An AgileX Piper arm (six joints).
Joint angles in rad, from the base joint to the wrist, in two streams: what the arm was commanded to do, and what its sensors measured. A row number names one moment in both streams.
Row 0, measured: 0.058 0.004 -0.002 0.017 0.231 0.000
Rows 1 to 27, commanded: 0.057 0.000 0.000 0.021 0.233 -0.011; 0.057 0.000 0.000 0.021 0.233 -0.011; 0.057 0.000 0.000 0.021 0.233 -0.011; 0.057 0.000 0.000 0.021 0.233 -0.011; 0.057 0.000 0.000 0.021 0.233 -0.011; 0.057 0.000 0.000 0.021 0.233 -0.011; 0.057 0.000 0.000 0.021 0.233 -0.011; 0.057 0.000 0.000 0.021 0.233 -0.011; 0.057 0.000 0.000 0.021 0.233 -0.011; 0.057 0.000 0.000 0.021 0.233 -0.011; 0.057 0.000 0.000 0.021 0.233 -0.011; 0.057 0.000 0.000 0.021 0.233 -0.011; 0.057 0.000 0.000 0.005 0.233 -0.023; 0.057 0.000 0.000 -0.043 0.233 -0.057; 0.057 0.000 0.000 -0.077 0.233 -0.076; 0.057 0.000 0.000 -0.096 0.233 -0.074; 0.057 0.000 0.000 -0.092 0.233 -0.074; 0.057 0.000 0.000 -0.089 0.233 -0.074; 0.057 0.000 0.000 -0.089 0.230 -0.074; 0.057 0.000 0.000 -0.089 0.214 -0.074; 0.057 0.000 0.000 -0.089 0.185 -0.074; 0.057 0.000 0.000 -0.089 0.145 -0.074; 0.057 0.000 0.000 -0.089 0.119 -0.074; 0.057 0.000 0.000 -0.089 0.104 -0.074; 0.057 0.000 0.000 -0.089 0.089 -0.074; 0.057 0.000 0.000 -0.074 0.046 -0.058; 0.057 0.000 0.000 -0.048 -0.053 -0.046
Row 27, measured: 0.058 0.004 -0.002 -0.078 0.137 -0.064
